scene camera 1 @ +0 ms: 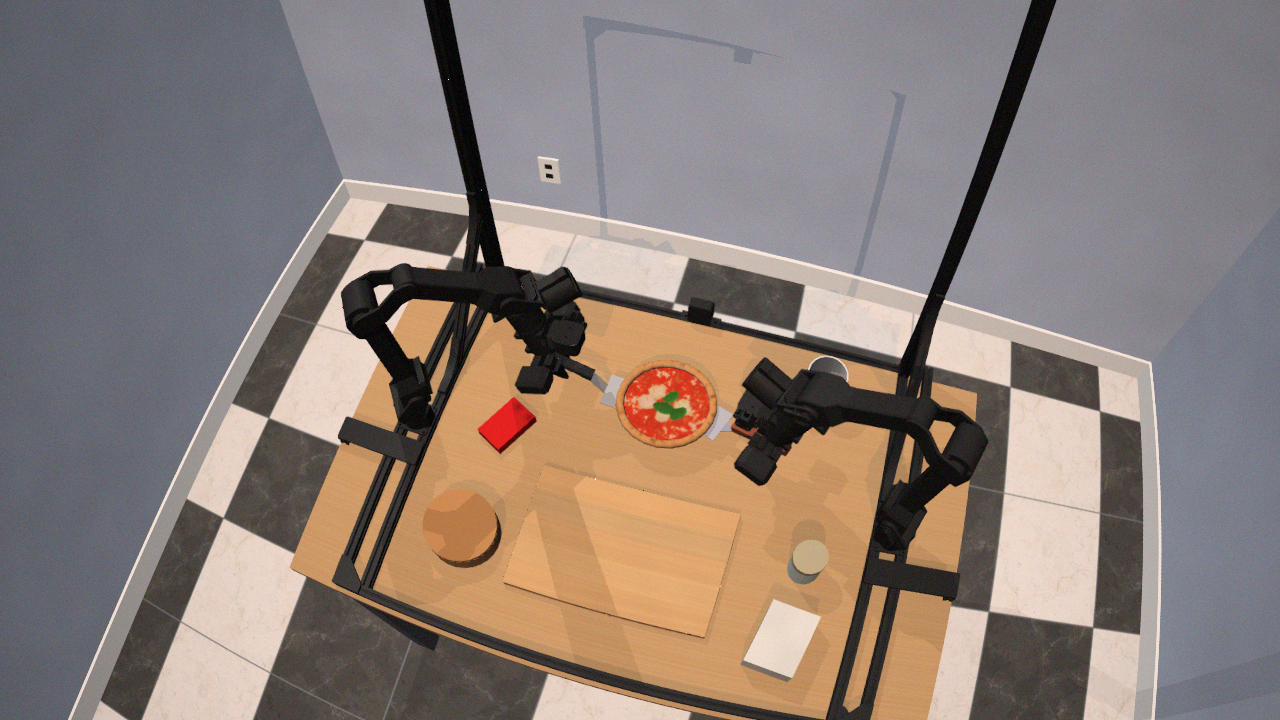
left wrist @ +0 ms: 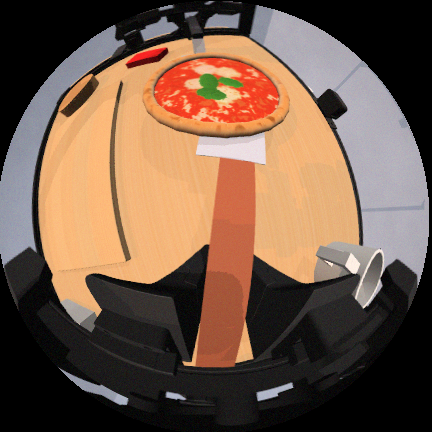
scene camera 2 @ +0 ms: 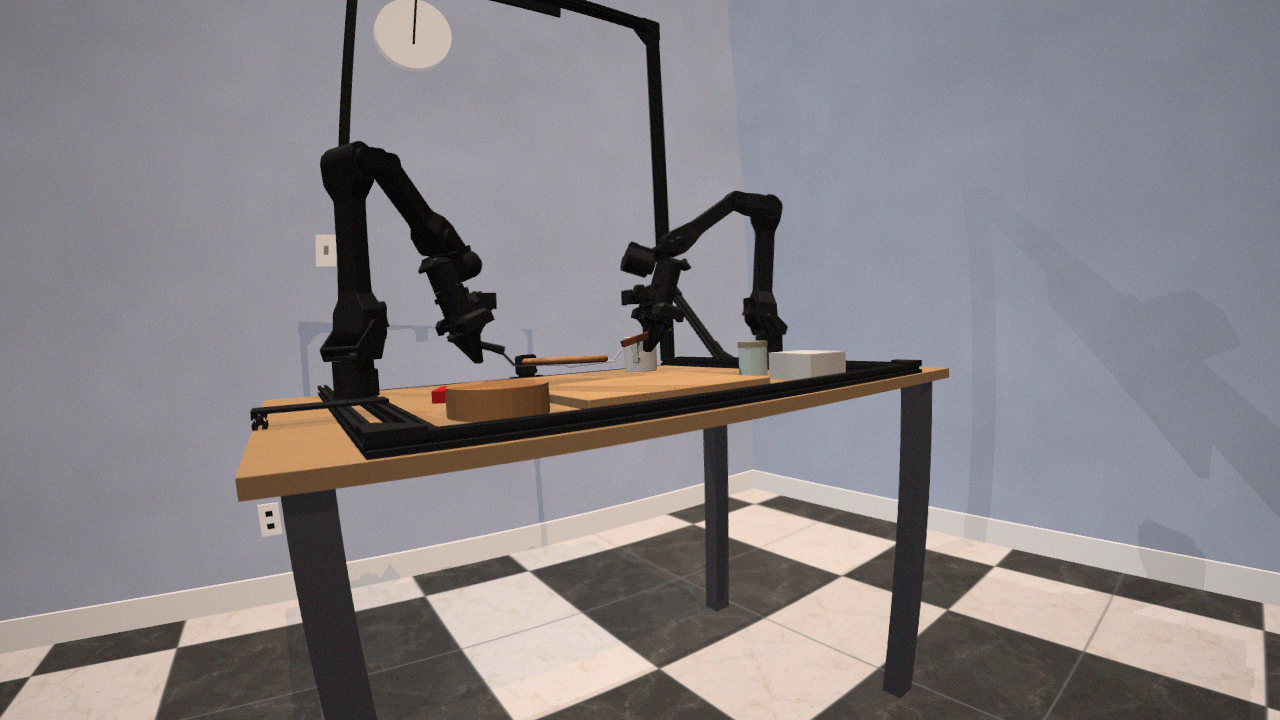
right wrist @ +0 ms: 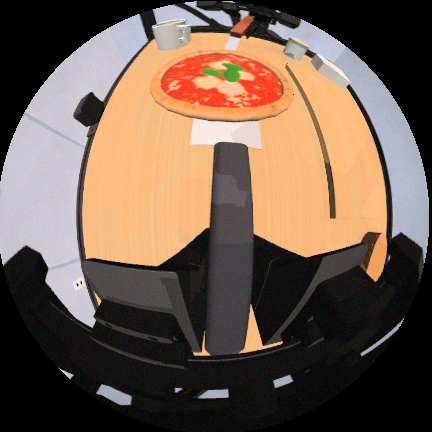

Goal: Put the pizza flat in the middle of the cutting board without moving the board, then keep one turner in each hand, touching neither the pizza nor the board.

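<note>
The pizza (scene camera 1: 666, 404) (scene camera 2: 565, 360) (left wrist: 216, 95) (right wrist: 221, 85) is level and raised above the table, behind the board, resting on two turner blades from opposite sides. My left gripper (scene camera 2: 650, 342) (left wrist: 222, 250) is shut on the turner with the red-brown handle (scene camera 2: 633, 340) (left wrist: 235, 210); its blade is partly under the pizza's right side in scene camera 1. My right gripper (scene camera 2: 476, 354) (right wrist: 222, 232) is shut on the turner with the dark grey handle (scene camera 1: 580, 369) (right wrist: 231, 190); its blade is under the opposite side. The cutting board (scene camera 1: 626, 555) (scene camera 2: 662, 386) lies flat on the table with its top bare.
In scene camera 1, a red box (scene camera 1: 507, 424) and a round wooden block (scene camera 1: 460, 526) are left of the board. A lidded jar (scene camera 1: 809, 559) and a white box (scene camera 1: 781, 638) are right of it. A mug (scene camera 1: 828, 368) (left wrist: 350, 270) stands behind the left arm.
</note>
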